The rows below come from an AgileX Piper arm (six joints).
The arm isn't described. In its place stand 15 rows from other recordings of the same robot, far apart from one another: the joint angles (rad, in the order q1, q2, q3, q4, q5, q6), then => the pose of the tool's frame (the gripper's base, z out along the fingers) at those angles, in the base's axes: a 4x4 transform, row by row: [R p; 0 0 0 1], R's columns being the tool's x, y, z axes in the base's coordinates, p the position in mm.
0.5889, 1.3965, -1.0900, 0.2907, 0.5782, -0.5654 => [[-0.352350 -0.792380 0.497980 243.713], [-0.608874 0.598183 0.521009 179.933], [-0.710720 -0.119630 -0.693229 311.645], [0 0 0 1]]
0.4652, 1.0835, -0.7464, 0.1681, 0.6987, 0.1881 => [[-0.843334 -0.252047 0.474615 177.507], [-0.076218 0.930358 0.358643 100.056], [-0.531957 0.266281 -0.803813 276.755], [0 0 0 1]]
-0.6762, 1.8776, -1.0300, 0.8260, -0.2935, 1.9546 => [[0.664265 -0.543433 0.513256 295.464], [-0.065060 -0.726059 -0.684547 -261.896], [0.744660 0.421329 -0.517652 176.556], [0 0 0 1]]
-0.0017, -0.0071, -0.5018, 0.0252, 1.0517, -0.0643 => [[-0.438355 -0.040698 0.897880 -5.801], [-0.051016 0.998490 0.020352 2.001], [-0.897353 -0.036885 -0.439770 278.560], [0 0 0 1]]
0.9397, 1.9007, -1.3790, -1.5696, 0.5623, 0.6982 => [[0.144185 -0.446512 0.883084 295.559], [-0.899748 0.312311 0.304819 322.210], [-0.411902 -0.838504 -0.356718 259.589], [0 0 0 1]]
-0.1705, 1.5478, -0.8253, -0.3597, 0.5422, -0.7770 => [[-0.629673 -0.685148 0.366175 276.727], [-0.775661 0.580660 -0.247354 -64.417], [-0.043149 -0.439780 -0.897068 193.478], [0 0 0 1]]
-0.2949, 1.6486, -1.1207, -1.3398, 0.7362, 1.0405 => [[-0.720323 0.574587 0.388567 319.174], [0.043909 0.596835 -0.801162 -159.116], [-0.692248 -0.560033 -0.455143 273.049], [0 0 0 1]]
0.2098, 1.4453, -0.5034, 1.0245, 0.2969, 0.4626 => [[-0.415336 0.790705 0.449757 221.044], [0.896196 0.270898 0.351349 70.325], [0.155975 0.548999 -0.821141 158.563], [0 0 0 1]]
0.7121, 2.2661, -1.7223, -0.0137, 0.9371, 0.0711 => [[-0.784703 -0.603716 0.140602 349.898], [-0.594197 0.797200 0.106782 300.700], [-0.176554 0.000247 -0.984291 134.713], [0 0 0 1]]
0.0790, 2.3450, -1.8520, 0.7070, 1.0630, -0.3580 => [[-0.977757 -0.156948 0.139132 475.328], [-0.047904 0.812933 0.580384 89.442], [-0.204195 0.560810 -0.802370 146.112], [0 0 0 1]]
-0.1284, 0.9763, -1.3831, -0.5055, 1.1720, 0.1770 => [[-0.598712 0.452235 0.661081 143.633], [0.045999 0.843407 -0.535302 -59.490], [-0.799643 -0.290083 -0.525760 468.985], [0 0 0 1]]
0.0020, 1.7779, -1.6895, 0.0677, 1.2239, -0.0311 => [[-0.940367 -0.031170 0.338730 377.460], [-0.009917 0.997882 0.064296 6.544], [-0.340017 0.057103 -0.938684 327.690], [0 0 0 1]]
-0.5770, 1.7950, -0.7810, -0.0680, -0.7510, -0.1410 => [[-0.240914 0.469514 0.849422 302.384], [-0.069161 0.864669 -0.497557 -191.784], [-0.968079 -0.178616 -0.175839 186.421], [0 0 0 1]]
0.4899, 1.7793, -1.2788, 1.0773, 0.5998, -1.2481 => [[-0.381680 -0.860138 0.338354 326.125], [-0.451410 0.492908 0.743822 225.178], [-0.806566 0.131165 -0.576408 258.263], [0 0 0 1]]
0.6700, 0.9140, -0.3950, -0.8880, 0.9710, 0.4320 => [[-0.663376 -0.405849 0.628664 131.740], [-0.695903 0.643419 -0.318953 30.024], [-0.275048 -0.649075 -0.709260 220.711], [0 0 0 1]]
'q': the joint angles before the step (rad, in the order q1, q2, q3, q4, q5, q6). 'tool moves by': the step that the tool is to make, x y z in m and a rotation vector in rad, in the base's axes. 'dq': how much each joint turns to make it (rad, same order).
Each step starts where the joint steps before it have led.
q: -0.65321 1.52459 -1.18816 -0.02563 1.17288 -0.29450
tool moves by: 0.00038 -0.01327 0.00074 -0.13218 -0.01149 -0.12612
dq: 0.00207 0.00559 -0.00002 -0.13690 -0.08074 0.17320
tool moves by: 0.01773 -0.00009 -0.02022 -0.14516 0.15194 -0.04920
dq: 0.10000 0.08514 0.00000 -0.25849 0.01866 0.23080
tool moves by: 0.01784 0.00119 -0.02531 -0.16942 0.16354 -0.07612
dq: 0.09236 0.11499 -0.00235 -0.25031 0.08328 0.25573
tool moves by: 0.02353 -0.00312 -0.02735 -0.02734 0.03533 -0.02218
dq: 0.03075 0.12237 -0.04740 -0.04406 -0.00028 0.09179
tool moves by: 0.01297 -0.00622 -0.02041 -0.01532 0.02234 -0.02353
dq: 0.00355 0.08663 -0.03868 -0.02497 -0.00192 0.05259
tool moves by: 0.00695 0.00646 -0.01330 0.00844 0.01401 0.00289
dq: 0.02366 0.03722 -0.00091 0.00320 -0.00406 0.02734
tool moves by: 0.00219 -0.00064 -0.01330 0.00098 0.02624 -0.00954
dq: 0.00226 0.03913 -0.00143 -0.00859 0.00045 0.02151
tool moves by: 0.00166 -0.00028 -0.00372 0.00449 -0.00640 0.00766
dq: 0.00000 0.00891 0.00003 -0.00001 -0.01648 0.00157
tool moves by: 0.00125 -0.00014 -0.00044 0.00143 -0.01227 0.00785
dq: 0.00000 0.00000 -0.00002 0.00001 -0.01463 -0.00001
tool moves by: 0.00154 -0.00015 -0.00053 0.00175 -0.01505 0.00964
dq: 0.00001 0.00001 0.00002 -0.00001 -0.01797 0.00003
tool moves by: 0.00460 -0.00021 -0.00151 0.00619 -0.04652 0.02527
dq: 0.00001 0.00001 -0.00003 0.00233 -0.05314 0.00226
